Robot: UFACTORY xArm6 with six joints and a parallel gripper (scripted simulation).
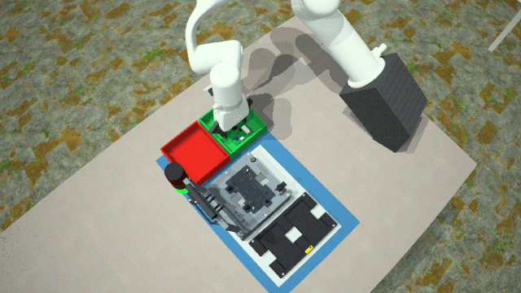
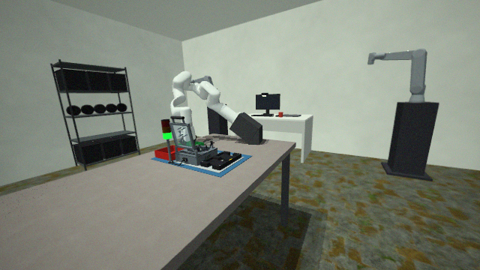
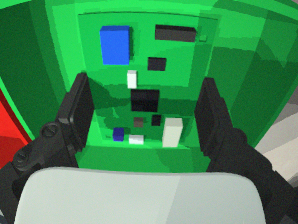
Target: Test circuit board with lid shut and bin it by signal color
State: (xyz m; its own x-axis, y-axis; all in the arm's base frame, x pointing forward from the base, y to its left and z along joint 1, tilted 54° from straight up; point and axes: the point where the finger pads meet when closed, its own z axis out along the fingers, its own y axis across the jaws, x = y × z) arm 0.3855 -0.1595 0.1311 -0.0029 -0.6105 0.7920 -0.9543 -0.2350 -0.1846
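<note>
The green bin lies 1 cm below my hand. Also, from my hand: green circuit board: 1 cm below; then red bin: 15 cm ahead, 1 cm below; then black latch hook: 4 cm ahead, 26 cm to the left, 7 cm above.
</note>
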